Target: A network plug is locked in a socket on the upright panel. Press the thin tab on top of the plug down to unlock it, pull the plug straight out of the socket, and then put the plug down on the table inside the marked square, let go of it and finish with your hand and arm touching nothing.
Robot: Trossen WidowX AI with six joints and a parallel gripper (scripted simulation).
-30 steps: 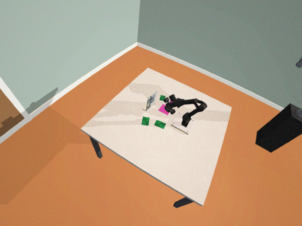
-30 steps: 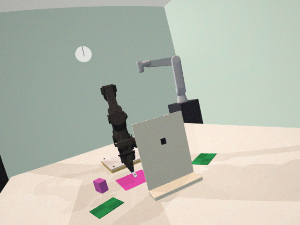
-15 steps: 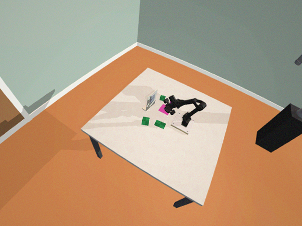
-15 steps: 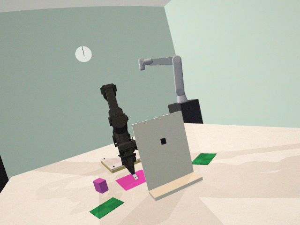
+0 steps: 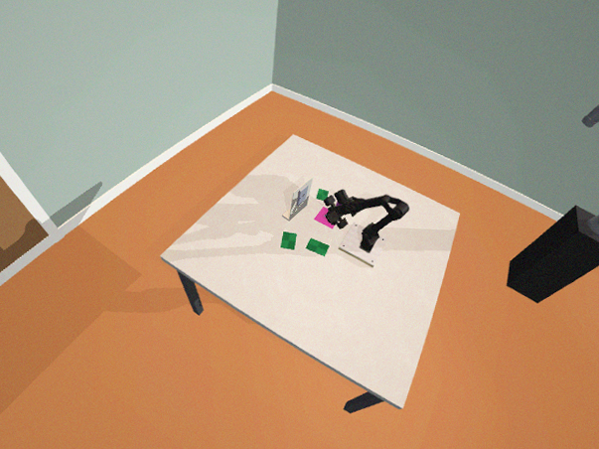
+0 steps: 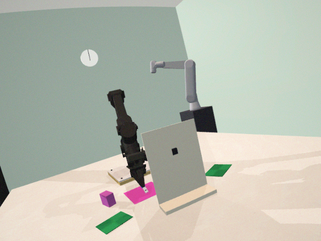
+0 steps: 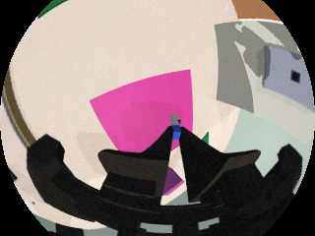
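The network plug is right at my gripper tip. From my gripper tip the other things lie so: magenta square (20 mm below, 10 mm behind); upright grey panel (150 mm ahead, 80 mm to the left, 80 mm above).
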